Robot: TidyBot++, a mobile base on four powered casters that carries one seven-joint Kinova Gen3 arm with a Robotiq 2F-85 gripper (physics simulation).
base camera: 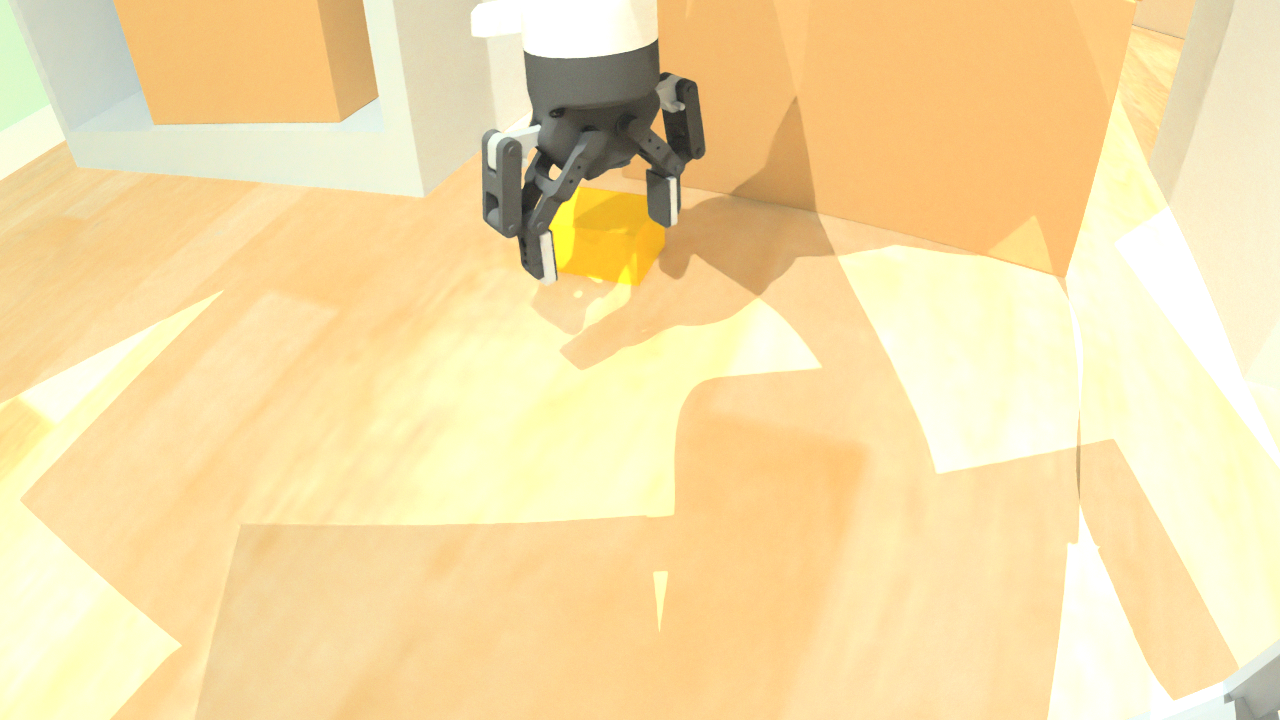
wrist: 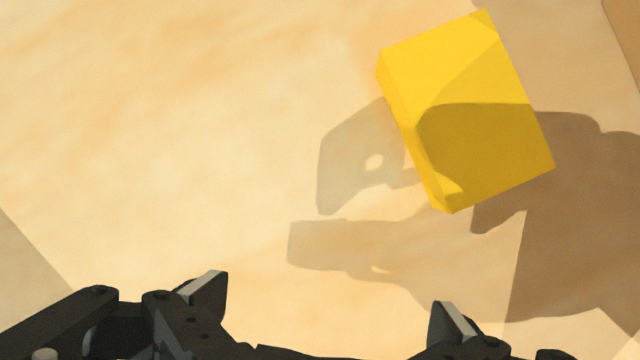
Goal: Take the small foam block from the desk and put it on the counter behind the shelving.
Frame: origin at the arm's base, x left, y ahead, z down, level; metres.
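Seen in the pictures: gripper, between the fingertips: (base camera: 605, 248) (wrist: 326, 309).
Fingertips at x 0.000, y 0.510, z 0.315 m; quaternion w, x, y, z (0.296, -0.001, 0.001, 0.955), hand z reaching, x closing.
Note:
Offsets run from my fingertips to a thing's middle. "spot": to the spot under its first point. Level surfaces: height alone.
A yellow foam block @[dx +0.006, dy +0.113, dz +0.059 m] (base camera: 601, 254) (wrist: 480, 120) lies flat on the wood-grain surface @[dz +0.081 m] (base camera: 501, 429) (wrist: 150, 125), near the foot of a large orange-brown panel. My gripper (base camera: 608, 234) (wrist: 326, 309) is open and empty, pointing down. In the base camera view it hangs in front of and over the block, and its near finger hides the block's left edge. In the wrist view the block lies up and to the right of the fingertips, turned at an angle to them, with the gripper's shadow on it. The counter cannot be made out for certain.
The large orange-brown panel (base camera: 939, 134) stands right behind the block and the gripper. A pale grey shelf unit (base camera: 250, 161) with an orange box @[spot: dx +0.428, dy +0.401, dz -0.082 m] (base camera: 241, 62) inside stands at the back left. A pale upright (base camera: 1208, 161) stands at the right edge.

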